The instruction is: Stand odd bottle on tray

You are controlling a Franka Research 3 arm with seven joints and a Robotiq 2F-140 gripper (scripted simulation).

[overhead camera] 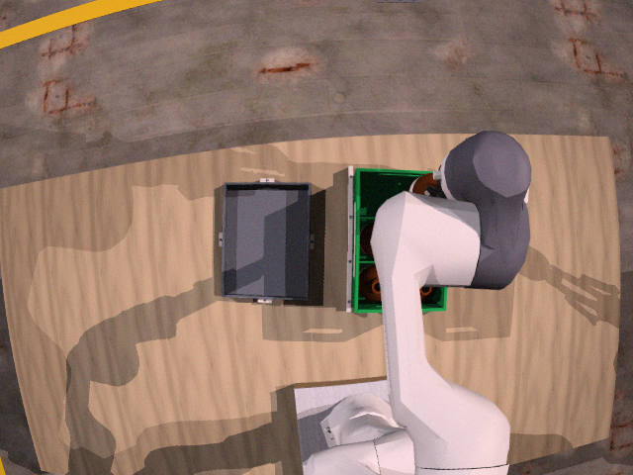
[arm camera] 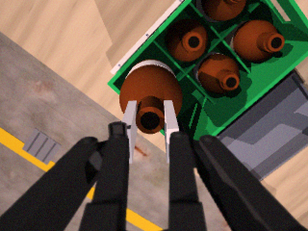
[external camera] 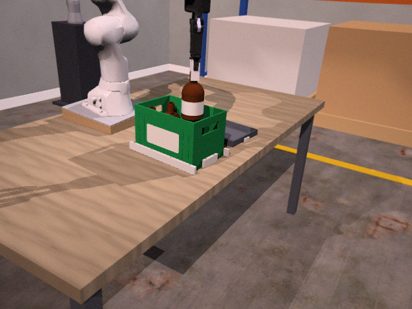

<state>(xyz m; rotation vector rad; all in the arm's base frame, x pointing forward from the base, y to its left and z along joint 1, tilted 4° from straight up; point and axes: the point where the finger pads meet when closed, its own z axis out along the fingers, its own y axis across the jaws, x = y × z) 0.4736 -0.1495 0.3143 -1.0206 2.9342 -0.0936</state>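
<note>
Right now my hand is 9 cm above the brown bottle. Round my hand: dark grey tray (33 cm to the left, 32 cm below, 6 cm behind); green crate (25 cm below, 8 cm behind, 5 cm to the left).
</note>
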